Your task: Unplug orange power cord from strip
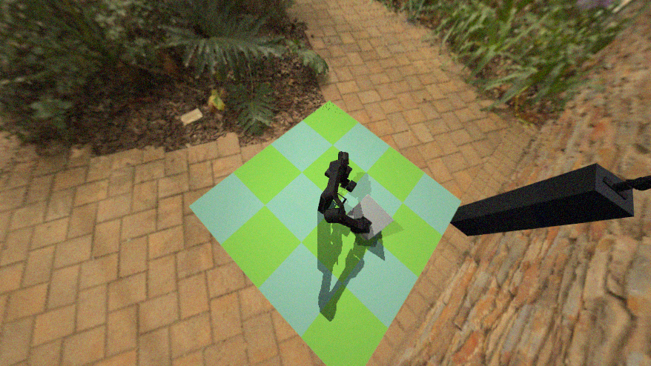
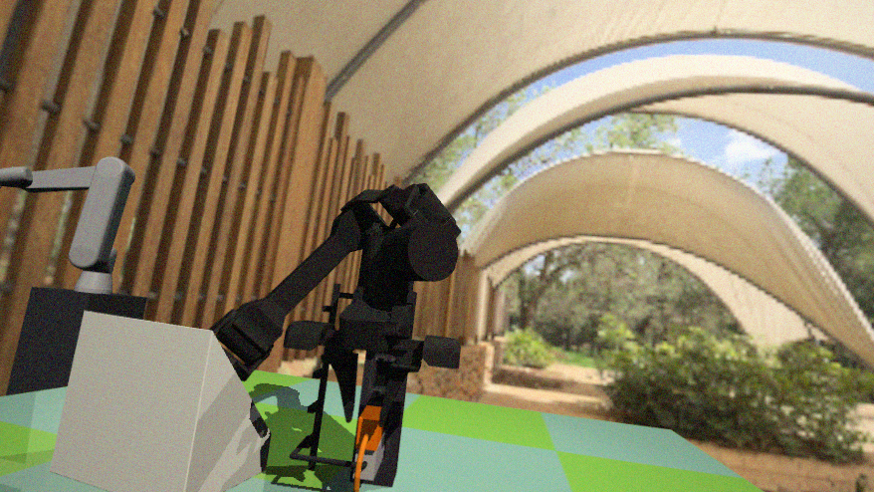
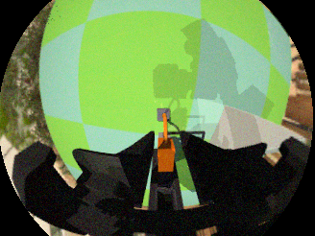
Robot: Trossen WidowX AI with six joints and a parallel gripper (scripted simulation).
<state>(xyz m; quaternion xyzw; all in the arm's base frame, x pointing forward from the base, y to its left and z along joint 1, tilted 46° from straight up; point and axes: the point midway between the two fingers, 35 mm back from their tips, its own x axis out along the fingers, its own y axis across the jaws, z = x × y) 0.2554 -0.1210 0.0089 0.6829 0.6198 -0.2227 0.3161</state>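
My gripper tip is now 7 cm to the right of the orange plug, 1 cm past it and 1 cm above it.
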